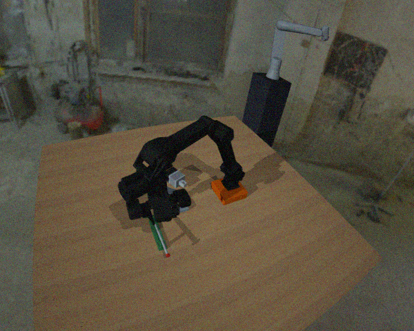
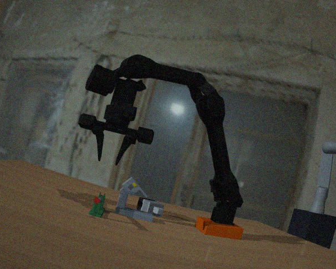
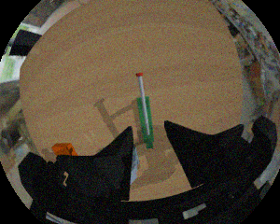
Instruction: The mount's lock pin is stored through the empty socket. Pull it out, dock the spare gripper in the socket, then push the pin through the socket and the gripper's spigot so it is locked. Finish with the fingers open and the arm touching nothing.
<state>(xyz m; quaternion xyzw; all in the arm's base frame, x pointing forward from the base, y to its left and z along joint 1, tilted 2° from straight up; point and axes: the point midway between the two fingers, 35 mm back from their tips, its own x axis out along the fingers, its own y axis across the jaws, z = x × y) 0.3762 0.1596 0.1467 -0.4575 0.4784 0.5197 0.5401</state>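
Now: the green holder 50 mm to the right of my gripper tip and 110 mm below it. Round my gripper tip: spare gripper 170 mm behind, 290 mm to the right, 110 mm below; then socket 90 mm behind, 160 mm to the right, 80 mm below.
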